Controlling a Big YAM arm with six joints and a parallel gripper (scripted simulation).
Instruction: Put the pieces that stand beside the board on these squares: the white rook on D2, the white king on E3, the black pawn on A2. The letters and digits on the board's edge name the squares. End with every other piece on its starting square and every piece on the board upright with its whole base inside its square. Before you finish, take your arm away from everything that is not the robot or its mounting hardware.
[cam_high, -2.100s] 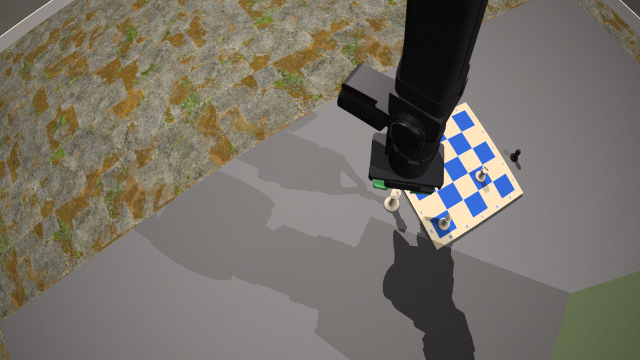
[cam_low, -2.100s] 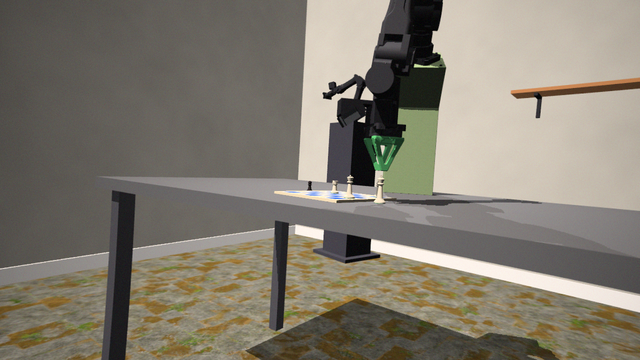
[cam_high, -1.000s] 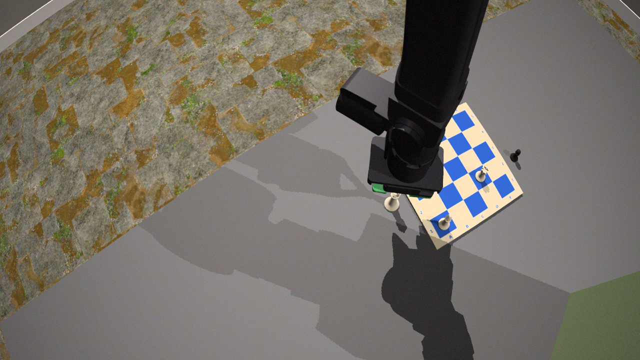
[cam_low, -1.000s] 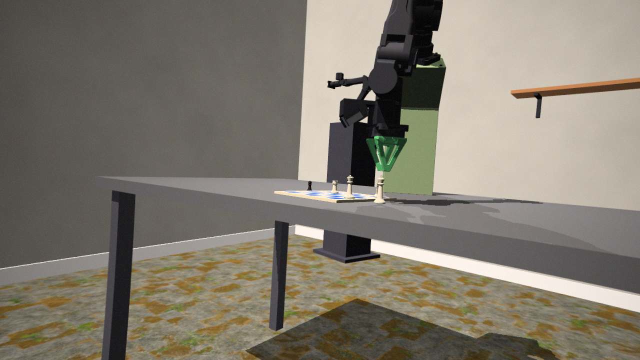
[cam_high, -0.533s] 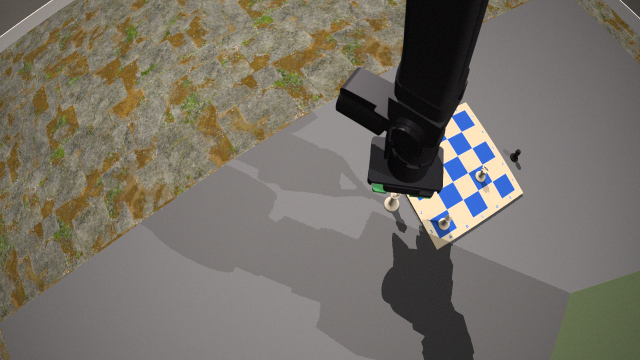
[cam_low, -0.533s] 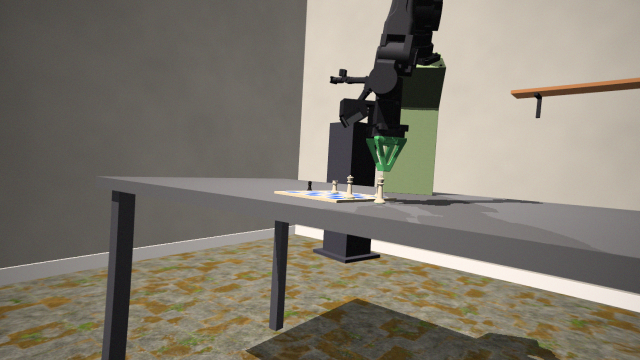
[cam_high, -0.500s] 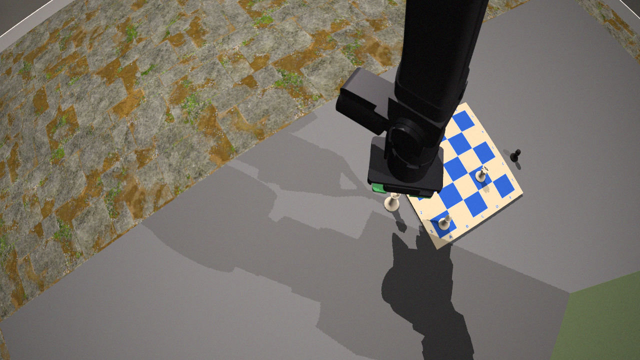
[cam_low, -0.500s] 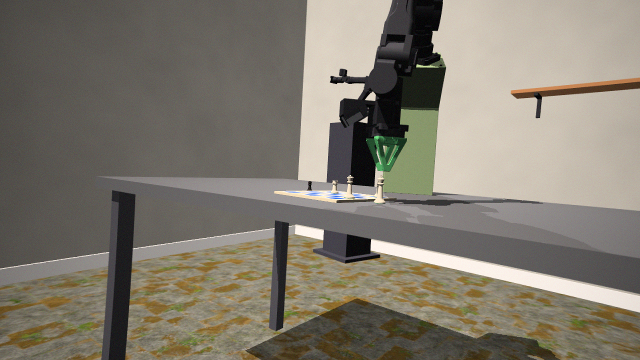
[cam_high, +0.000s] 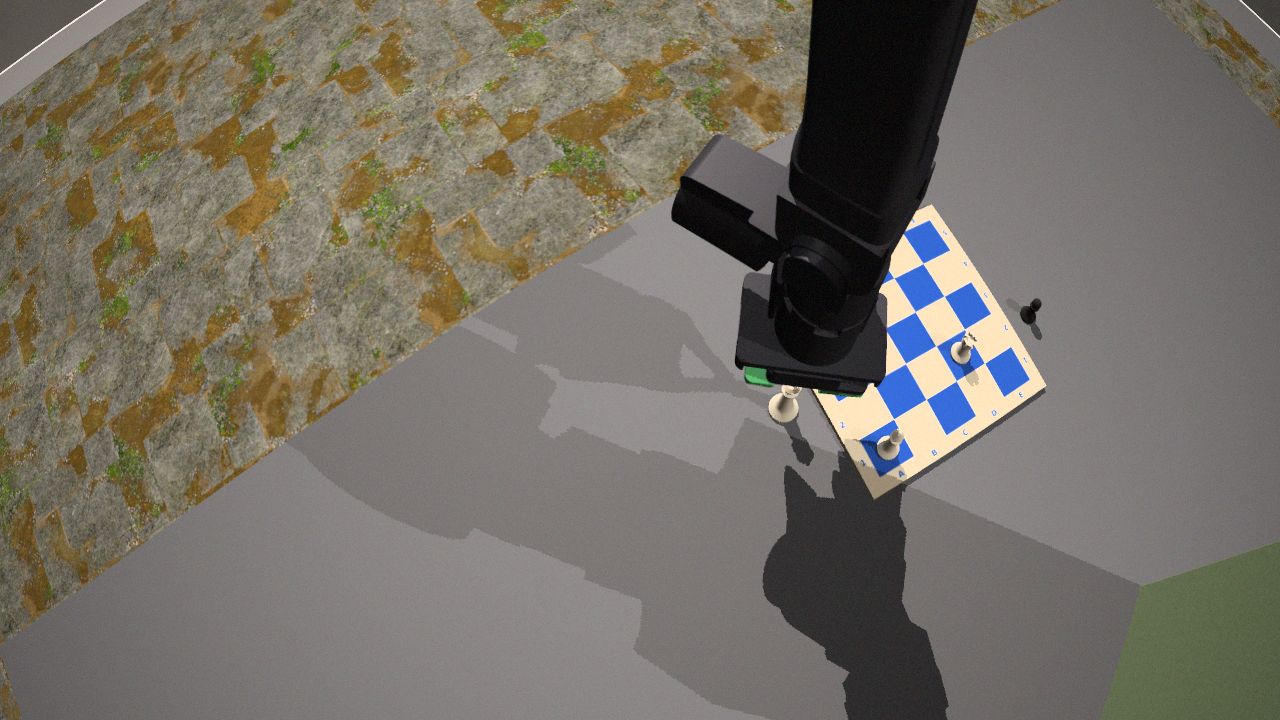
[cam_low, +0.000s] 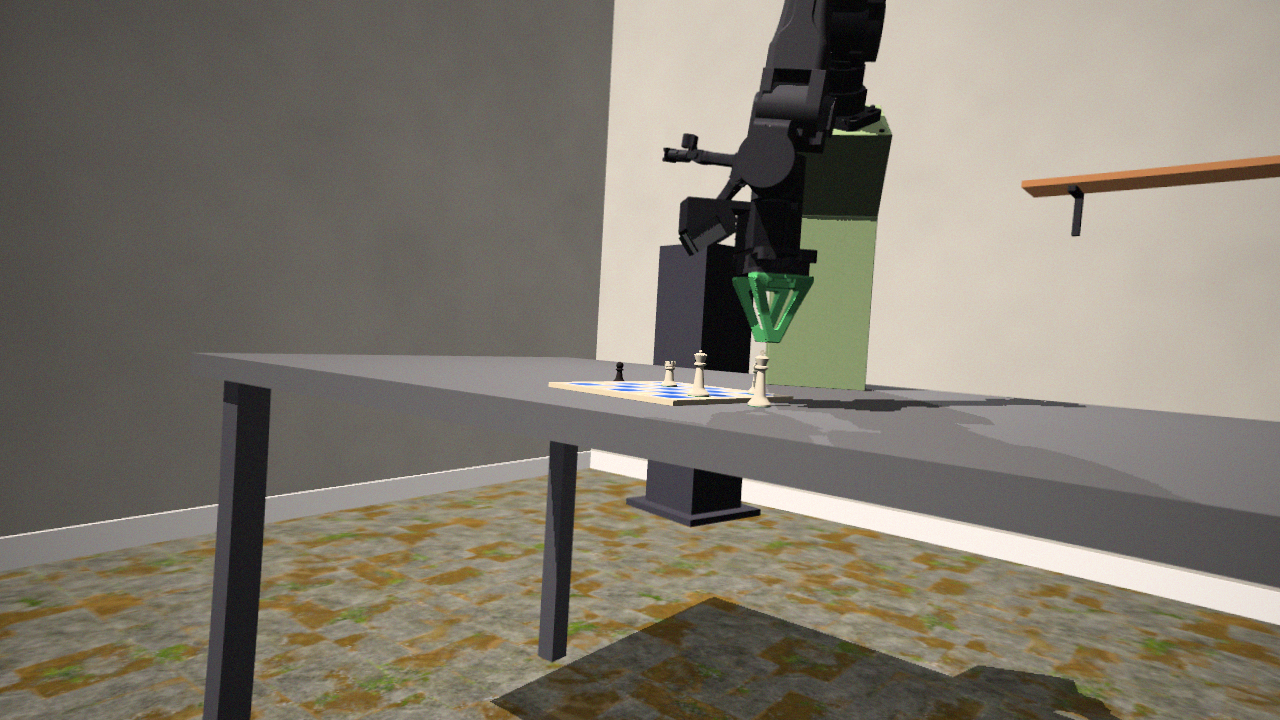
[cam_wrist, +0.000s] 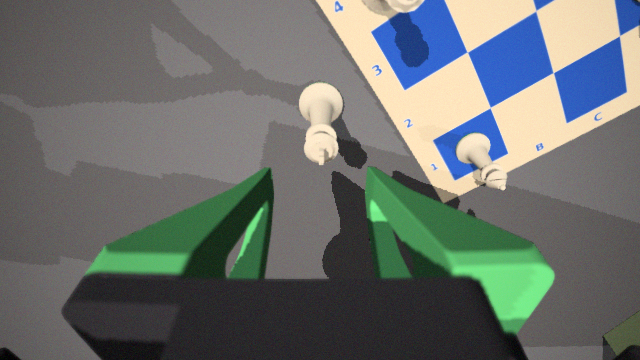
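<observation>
My hand is 50 mm above the white king. Round my hand: board (10 mm ahead, 140 mm to the right, 80 mm below); then white pawn (70 mm behind, 70 mm to the right, 50 mm below); then black pawn (10 mm behind, 280 mm to the right, 70 mm below).
</observation>
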